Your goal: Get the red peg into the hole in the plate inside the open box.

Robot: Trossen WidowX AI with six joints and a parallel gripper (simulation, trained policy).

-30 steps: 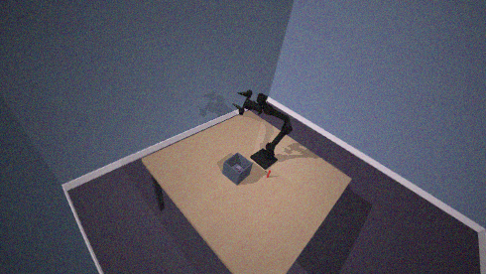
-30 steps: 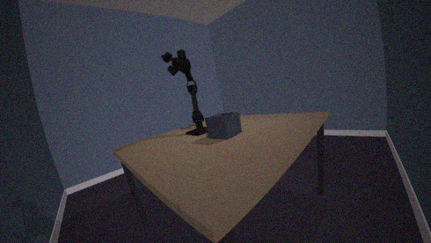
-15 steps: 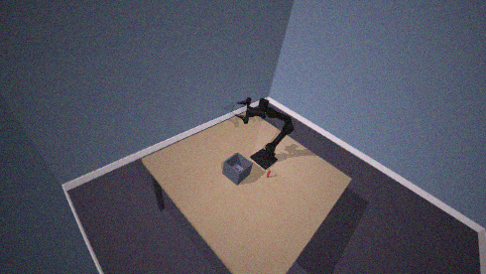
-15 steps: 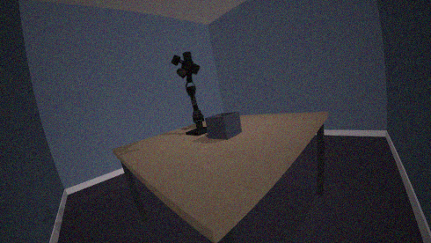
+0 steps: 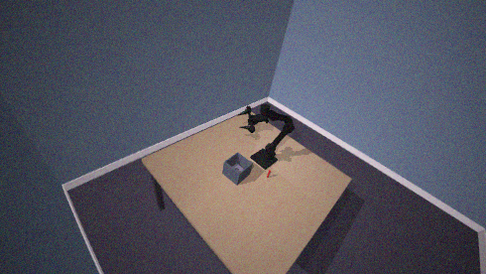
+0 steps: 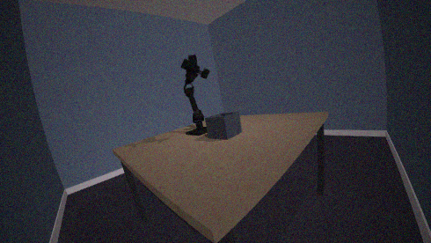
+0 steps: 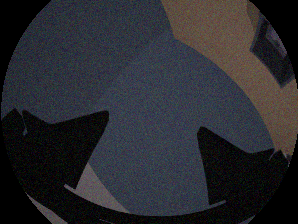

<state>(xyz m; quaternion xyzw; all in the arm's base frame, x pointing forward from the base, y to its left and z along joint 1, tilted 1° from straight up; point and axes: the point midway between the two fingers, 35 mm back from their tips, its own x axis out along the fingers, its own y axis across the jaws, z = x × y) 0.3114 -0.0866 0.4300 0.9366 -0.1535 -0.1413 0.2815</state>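
Right now my gripper tip is 200 mm past the red peg, 260 mm to the right of it and 410 mm above it.
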